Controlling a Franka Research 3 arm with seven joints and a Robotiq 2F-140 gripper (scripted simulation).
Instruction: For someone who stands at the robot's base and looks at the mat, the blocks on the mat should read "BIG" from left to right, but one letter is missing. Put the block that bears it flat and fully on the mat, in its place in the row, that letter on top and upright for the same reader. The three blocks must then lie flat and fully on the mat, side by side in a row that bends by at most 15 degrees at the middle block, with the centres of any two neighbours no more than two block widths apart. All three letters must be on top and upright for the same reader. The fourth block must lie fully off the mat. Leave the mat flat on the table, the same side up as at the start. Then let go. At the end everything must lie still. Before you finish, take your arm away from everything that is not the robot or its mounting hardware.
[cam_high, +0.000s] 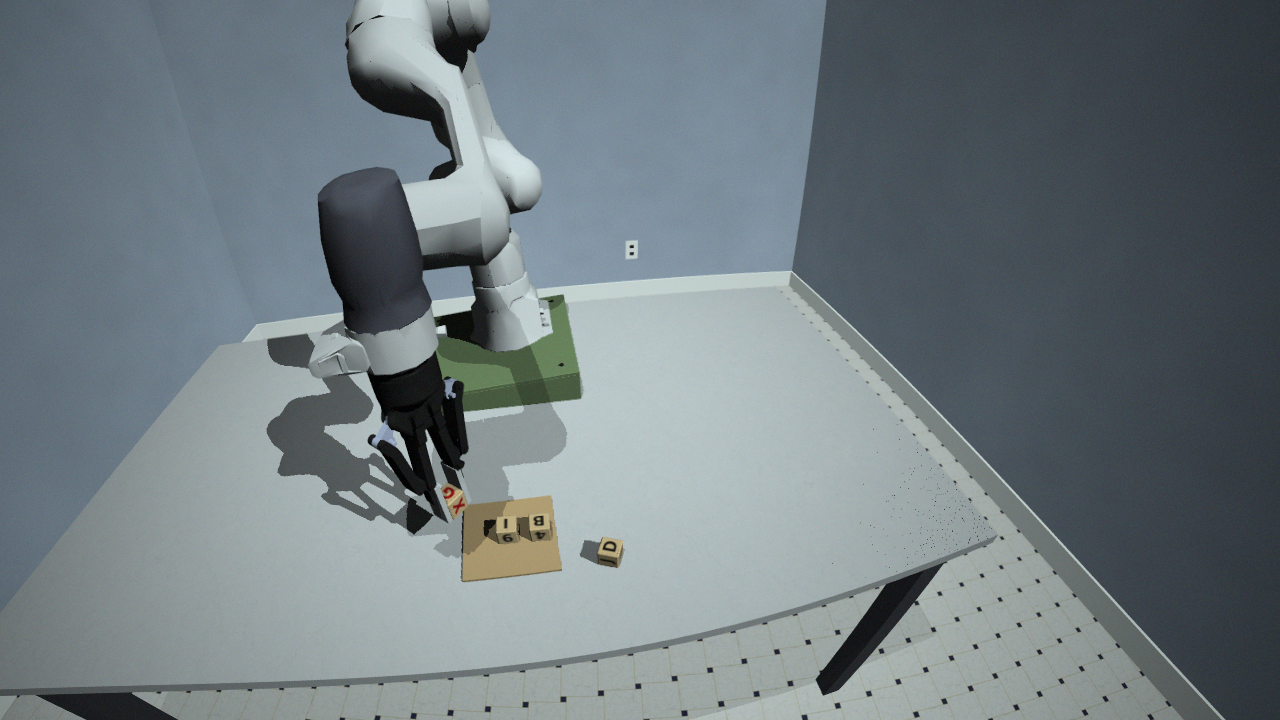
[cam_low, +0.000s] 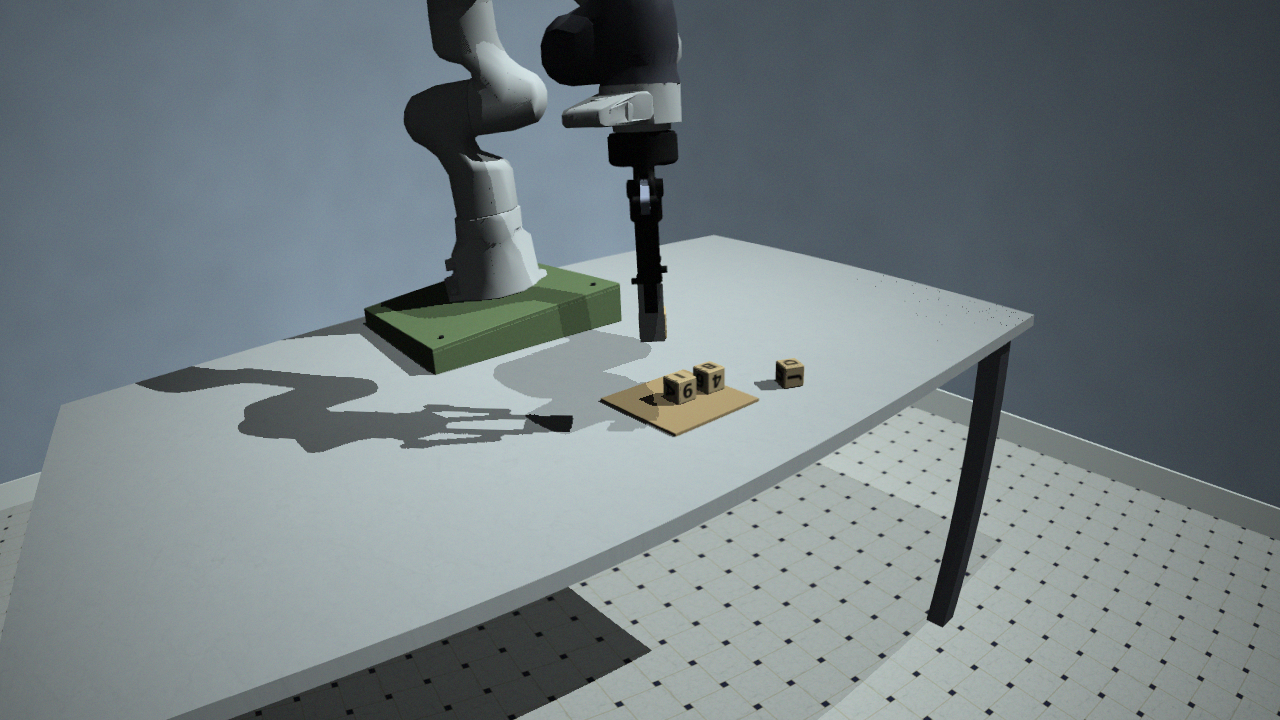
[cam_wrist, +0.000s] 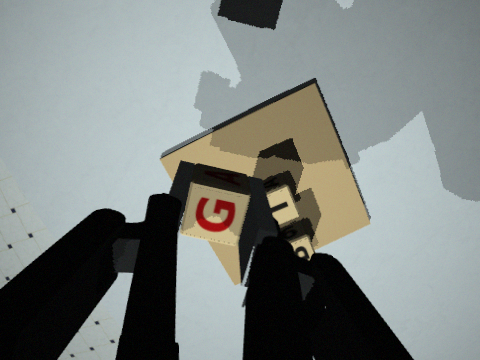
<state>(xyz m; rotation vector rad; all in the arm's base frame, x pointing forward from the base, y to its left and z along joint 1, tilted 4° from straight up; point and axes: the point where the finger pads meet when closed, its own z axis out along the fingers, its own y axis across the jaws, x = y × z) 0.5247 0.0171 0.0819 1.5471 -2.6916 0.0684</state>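
The I block lies 120 mm below my hand, 50 mm to the left of it and 30 mm behind it. From my hand the other things lie so: tan mat: 140 mm below, 50 mm to the left, 30 mm behind; B block: 120 mm below, 100 mm to the left, 40 mm behind; G block: 20 mm below.
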